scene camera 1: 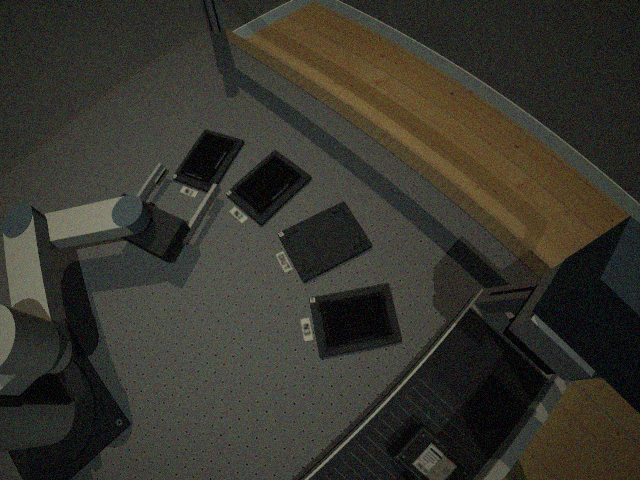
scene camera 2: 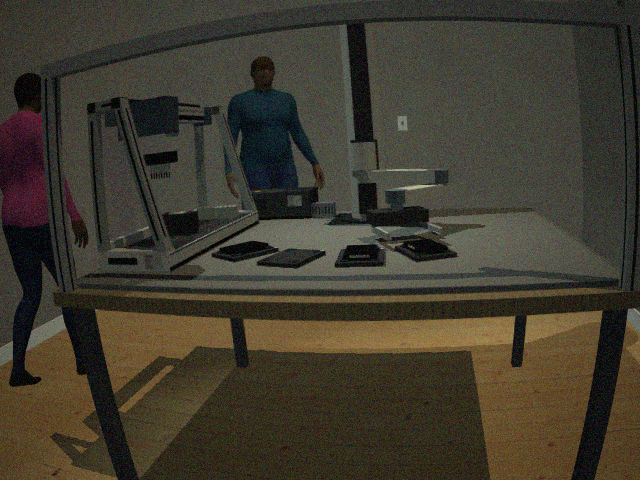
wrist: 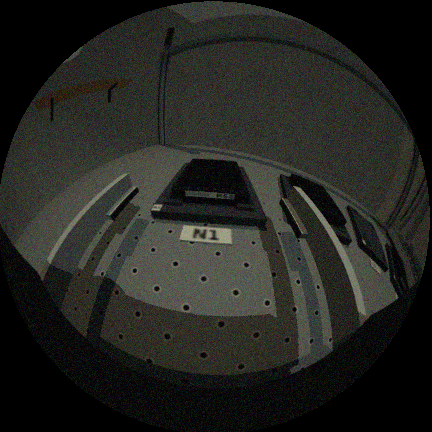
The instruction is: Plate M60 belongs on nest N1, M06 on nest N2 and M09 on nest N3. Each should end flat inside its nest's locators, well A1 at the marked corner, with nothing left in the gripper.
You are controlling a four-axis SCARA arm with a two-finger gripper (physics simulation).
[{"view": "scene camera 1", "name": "gripper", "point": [187, 175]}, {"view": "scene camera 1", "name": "out nest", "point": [325, 240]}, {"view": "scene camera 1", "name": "nest N1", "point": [221, 171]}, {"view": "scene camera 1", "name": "nest N2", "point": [292, 190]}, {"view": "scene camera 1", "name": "nest N3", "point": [317, 318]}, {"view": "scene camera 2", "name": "gripper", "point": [415, 234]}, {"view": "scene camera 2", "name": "out nest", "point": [280, 259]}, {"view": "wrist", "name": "gripper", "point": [206, 183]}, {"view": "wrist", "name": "out nest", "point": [360, 224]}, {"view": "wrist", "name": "nest N1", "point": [188, 211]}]
